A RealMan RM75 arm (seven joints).
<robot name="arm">
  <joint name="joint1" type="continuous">
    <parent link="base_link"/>
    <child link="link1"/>
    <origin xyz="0 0 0.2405"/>
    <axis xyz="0 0 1"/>
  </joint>
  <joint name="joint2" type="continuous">
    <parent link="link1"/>
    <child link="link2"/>
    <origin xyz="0 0 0"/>
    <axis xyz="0 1 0"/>
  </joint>
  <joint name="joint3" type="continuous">
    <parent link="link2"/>
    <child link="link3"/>
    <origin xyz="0 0 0.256"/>
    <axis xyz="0 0 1"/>
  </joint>
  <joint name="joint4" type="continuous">
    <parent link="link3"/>
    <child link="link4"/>
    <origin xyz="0 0 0"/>
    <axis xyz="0 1 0"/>
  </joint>
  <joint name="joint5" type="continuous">
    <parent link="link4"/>
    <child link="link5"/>
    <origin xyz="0 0 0.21"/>
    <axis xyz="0 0 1"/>
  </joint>
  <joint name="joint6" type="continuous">
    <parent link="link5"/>
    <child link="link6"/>
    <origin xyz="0 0 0"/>
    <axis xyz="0 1 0"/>
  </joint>
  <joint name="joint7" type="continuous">
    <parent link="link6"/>
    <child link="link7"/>
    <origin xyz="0 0 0.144"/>
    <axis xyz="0 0 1"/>
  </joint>
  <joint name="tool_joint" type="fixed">
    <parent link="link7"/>
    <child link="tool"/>
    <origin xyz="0 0 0"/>
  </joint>
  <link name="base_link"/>
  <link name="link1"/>
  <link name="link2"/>
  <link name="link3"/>
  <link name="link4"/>
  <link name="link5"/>
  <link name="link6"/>
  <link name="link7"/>
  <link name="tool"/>
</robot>
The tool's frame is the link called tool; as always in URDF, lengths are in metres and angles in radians. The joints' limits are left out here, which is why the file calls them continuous.
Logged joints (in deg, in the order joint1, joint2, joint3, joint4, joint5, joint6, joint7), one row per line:
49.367, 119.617, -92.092, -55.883, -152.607, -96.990, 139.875
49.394, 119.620, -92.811, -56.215, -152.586, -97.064, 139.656
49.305, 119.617, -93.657, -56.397, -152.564, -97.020, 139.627
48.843, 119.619, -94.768, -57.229, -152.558, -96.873, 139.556
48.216, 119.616, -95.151, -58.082, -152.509, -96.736, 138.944
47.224, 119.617, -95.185, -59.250, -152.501, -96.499, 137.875
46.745, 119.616, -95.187, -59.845, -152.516, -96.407, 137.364
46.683, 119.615, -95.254, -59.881, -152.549, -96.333, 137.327
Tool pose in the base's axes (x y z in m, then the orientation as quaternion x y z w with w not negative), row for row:
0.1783, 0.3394, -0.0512, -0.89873, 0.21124, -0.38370, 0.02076
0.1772, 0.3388, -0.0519, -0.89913, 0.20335, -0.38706, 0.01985
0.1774, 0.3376, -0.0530, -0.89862, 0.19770, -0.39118, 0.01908
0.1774, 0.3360, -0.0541, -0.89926, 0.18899, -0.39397, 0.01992
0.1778, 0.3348, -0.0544, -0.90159, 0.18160, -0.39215, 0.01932
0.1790, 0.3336, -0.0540, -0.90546, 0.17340, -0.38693, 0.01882
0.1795, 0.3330, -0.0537, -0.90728, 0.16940, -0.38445, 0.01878
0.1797, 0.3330, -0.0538, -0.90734, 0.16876, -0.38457, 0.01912
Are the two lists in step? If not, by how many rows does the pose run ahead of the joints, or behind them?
They are in step.
